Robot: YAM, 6 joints.
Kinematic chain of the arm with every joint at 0, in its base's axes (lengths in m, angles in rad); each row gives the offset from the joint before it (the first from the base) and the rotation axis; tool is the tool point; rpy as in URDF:
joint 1: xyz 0 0 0.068 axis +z
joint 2: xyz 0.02 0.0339 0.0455 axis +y
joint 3: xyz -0.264 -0.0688 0 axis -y
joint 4: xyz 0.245 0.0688 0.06 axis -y
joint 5: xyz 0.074 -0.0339 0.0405 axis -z
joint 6: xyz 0.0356 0 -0.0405 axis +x
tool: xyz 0 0 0 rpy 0 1.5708 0
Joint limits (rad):
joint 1: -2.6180..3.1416
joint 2: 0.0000..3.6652
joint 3: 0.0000..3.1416
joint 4: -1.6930..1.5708
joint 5: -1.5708..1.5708
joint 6: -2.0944..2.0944
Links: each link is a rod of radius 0.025 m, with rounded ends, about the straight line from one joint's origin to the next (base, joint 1, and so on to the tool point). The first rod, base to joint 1, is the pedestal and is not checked.
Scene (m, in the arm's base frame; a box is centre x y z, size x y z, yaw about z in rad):
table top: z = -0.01
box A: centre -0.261 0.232 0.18 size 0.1 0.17 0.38 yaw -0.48
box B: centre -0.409 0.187 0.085 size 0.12 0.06 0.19 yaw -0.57
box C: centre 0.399 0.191 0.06 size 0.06 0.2 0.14 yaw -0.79
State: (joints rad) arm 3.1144 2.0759 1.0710 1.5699 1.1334 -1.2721
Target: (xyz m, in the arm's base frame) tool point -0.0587 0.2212 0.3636
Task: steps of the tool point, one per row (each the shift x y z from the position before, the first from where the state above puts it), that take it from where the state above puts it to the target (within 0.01 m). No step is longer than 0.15 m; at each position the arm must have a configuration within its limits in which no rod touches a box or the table.
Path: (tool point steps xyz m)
1: 0.0506 -0.0022 0.0927
2: 0.0716 -0.0024 0.0734
3: 0.0863 -0.0020 0.0497
4: 0.0935 -0.0015 0.0238
5: 0.0934 -0.0008 -0.0025
6: 0.0861 0.0000 -0.0268
7: 0.0729 0.0005 -0.0475
8: -0.0655 -0.0192 0.0355
9: -0.0687 0.0150 0.0166
10: -0.0551 0.0469 -0.0034
11: -0.0275 0.0688 -0.0234
12: 0.0077 0.0749 -0.0421

